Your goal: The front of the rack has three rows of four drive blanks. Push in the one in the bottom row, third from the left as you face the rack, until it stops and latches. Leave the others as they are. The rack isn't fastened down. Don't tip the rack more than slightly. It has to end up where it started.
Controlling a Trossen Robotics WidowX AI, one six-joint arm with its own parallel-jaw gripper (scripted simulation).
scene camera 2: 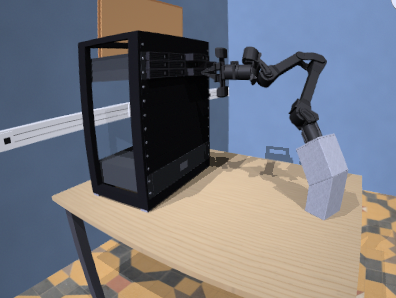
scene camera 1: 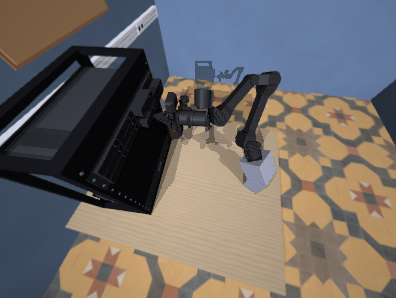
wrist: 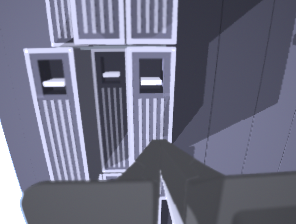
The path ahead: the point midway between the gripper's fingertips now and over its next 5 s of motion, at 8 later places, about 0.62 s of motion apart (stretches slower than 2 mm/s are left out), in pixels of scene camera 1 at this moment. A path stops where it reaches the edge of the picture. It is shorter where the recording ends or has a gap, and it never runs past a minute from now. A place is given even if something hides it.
My gripper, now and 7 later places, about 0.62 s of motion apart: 153, 116; 152, 113; 148, 112; 146, 112; 144, 113; 144, 113; 145, 115; 160, 117
